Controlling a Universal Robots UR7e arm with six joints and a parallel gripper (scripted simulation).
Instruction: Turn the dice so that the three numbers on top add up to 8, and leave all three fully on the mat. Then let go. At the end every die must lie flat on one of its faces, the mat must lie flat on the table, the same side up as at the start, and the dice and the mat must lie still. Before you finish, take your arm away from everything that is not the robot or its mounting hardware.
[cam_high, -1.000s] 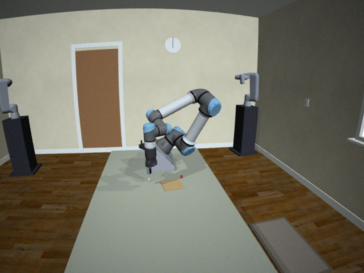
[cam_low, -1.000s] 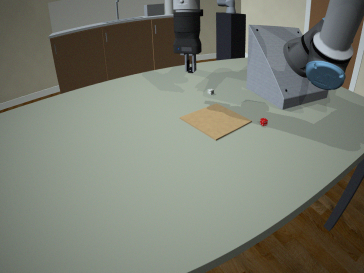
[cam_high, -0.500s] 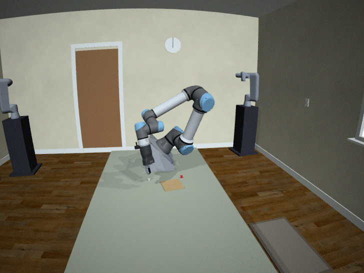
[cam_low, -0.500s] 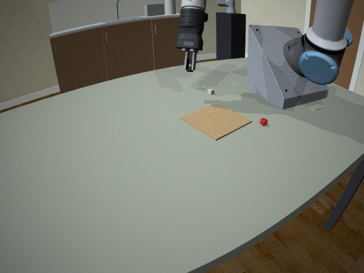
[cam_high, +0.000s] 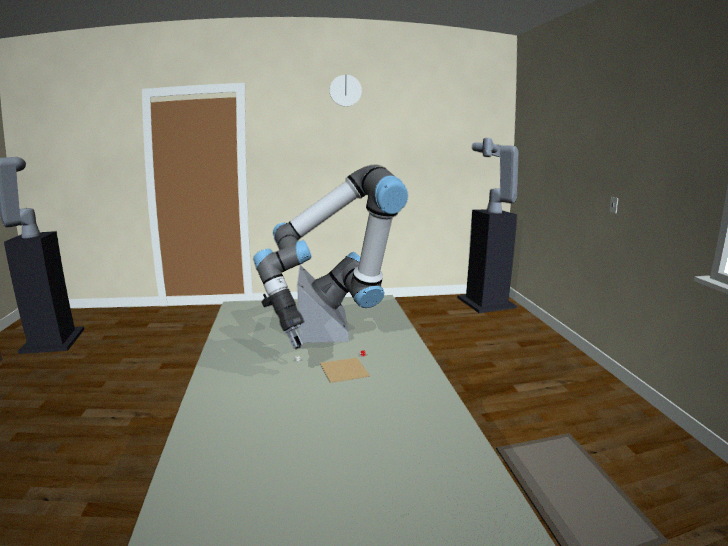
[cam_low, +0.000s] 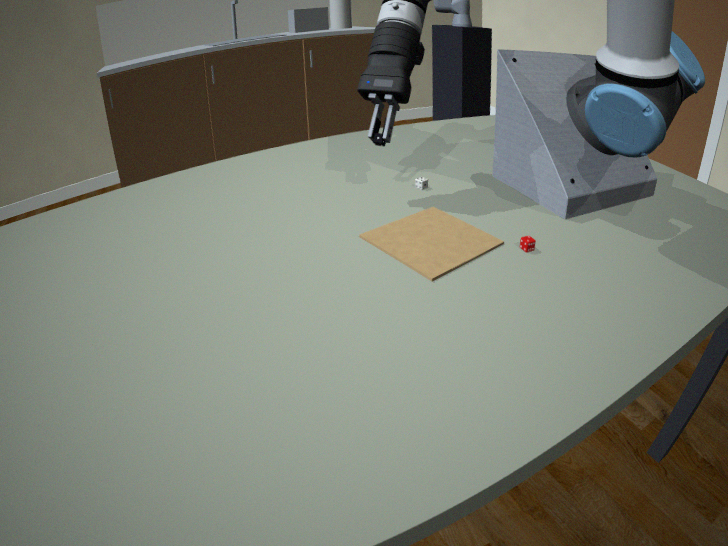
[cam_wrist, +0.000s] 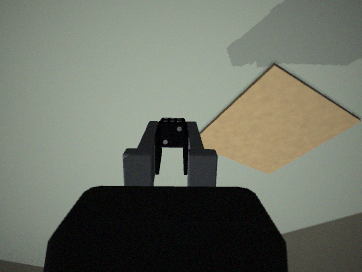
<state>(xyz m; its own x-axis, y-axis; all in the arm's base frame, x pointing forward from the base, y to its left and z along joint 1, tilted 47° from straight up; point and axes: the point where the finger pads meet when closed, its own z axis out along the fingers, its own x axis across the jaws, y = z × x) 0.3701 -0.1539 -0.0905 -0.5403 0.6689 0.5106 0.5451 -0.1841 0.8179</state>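
Now: hand 110 mm above the white die, 70 mm past it and 10 mm to the right of it. Also, from my hand: tan mat (160 mm to the left, 110 mm below, 30 mm ahead); red die (250 mm to the left, 110 mm below, 60 mm behind).
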